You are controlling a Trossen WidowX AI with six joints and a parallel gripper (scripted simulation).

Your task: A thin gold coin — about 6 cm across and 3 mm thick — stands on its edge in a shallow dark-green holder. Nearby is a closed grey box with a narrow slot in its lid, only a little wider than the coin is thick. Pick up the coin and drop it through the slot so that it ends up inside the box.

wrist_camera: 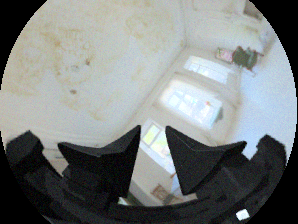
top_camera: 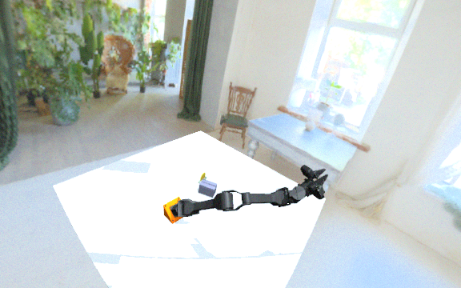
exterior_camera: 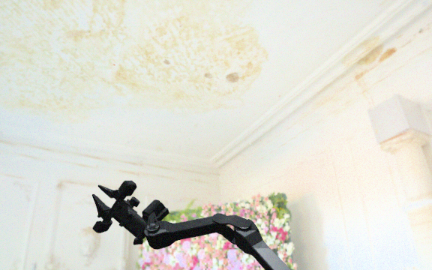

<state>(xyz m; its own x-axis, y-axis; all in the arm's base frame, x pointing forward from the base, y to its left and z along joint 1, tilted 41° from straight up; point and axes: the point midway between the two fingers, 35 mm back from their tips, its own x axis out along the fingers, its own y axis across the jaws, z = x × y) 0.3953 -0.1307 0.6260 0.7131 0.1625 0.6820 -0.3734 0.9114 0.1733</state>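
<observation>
Right now my gripper tip is 66 cm to the right of the gold coin, 41 cm above it and 11 cm past it.
</observation>
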